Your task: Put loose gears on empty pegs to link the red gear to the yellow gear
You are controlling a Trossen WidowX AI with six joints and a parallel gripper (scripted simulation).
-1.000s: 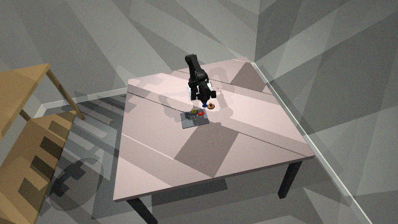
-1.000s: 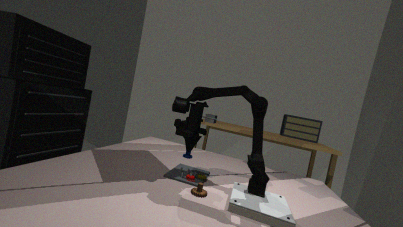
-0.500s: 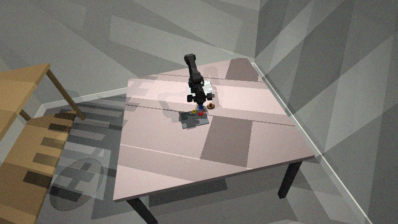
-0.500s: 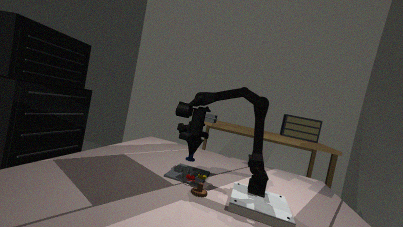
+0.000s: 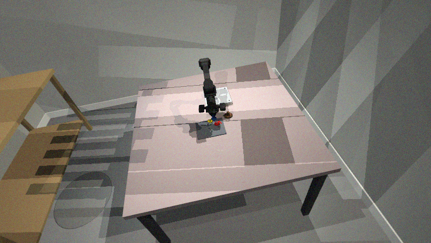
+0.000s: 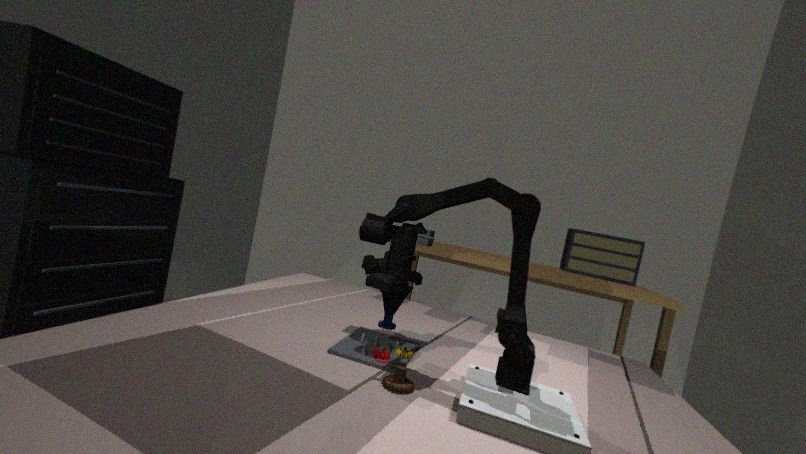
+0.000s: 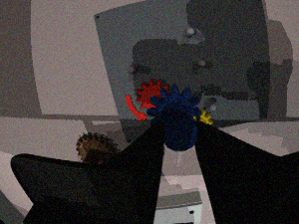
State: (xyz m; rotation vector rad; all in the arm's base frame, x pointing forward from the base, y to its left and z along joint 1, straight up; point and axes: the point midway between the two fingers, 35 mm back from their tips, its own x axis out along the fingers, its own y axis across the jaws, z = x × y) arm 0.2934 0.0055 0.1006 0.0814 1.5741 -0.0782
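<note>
My gripper tip is now 8 cm above the yellow gear, 4 cm past it and 3 cm to the left of it. The rest, counted from my gripper tip: blue gear: 1 cm below; then red arrow: 9 cm below, 4 cm to the left, 2 cm behind; then red gear: 8 cm below, 2 cm to the left.
</note>
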